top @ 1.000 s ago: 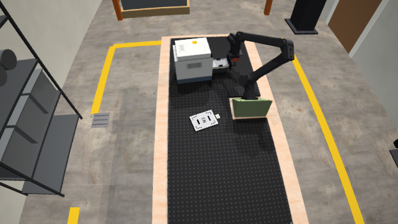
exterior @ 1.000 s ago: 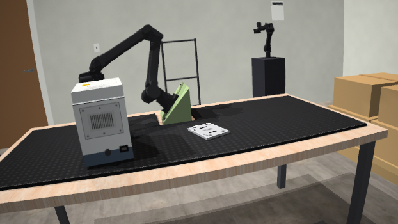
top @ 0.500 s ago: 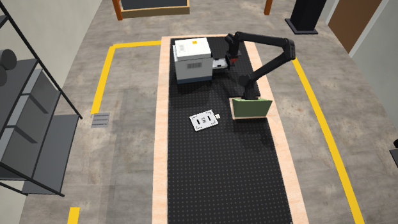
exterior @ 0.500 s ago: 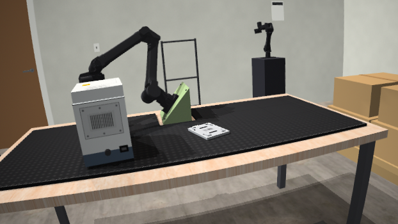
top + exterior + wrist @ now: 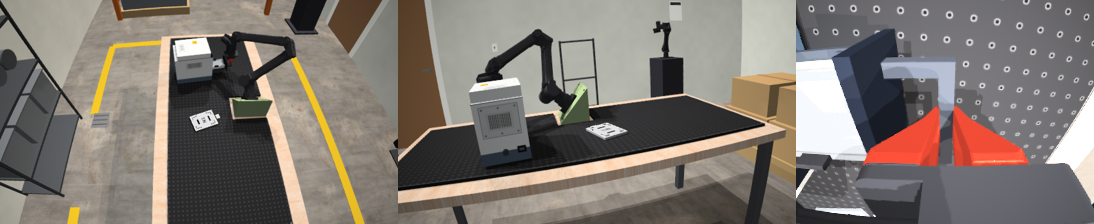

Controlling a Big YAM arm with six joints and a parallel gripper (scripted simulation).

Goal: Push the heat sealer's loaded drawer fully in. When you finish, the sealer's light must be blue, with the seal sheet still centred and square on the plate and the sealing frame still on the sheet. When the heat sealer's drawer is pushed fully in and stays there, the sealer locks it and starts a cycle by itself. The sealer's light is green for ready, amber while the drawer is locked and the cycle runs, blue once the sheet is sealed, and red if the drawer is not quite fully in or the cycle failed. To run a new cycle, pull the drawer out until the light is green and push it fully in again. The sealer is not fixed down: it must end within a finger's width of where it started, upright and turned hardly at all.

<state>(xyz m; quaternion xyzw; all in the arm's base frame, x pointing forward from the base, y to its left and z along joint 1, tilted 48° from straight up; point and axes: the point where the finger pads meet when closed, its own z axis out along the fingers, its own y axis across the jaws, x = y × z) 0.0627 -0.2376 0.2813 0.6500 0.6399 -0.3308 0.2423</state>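
The dark sealer drawer is 11 cm ahead of my hand and 1 cm below it. The rest, counted from my hand: white tag 17 cm ahead, 43 cm to the left, 9 cm below.
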